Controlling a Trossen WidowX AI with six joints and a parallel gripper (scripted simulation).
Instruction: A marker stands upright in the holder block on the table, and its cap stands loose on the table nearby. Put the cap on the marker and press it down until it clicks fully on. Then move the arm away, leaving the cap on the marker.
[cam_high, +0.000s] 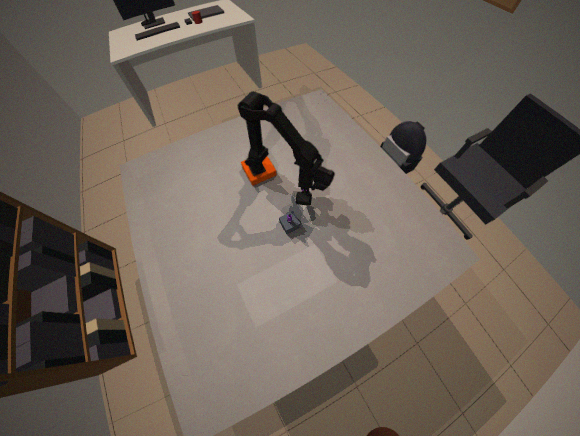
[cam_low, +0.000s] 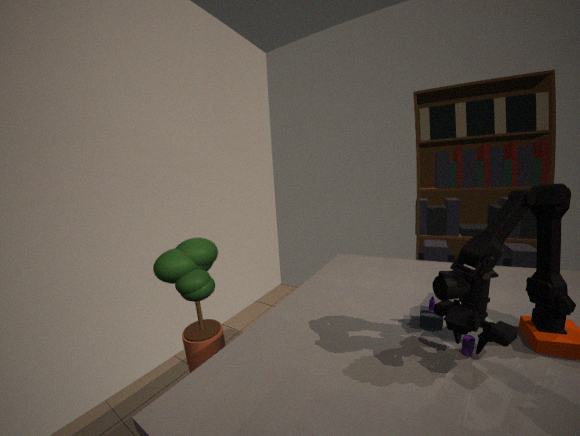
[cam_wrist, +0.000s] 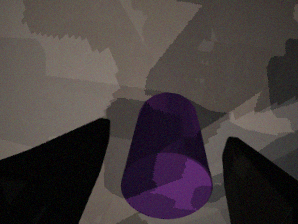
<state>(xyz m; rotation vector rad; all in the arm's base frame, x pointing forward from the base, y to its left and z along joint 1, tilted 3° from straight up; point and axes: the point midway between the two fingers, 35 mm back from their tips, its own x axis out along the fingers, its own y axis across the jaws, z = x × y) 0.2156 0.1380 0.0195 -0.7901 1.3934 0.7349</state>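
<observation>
My gripper tip is 9 cm short of the grey holder block and 12 cm to the left of it. Round my gripper tip: purple cap (1 cm above).
</observation>
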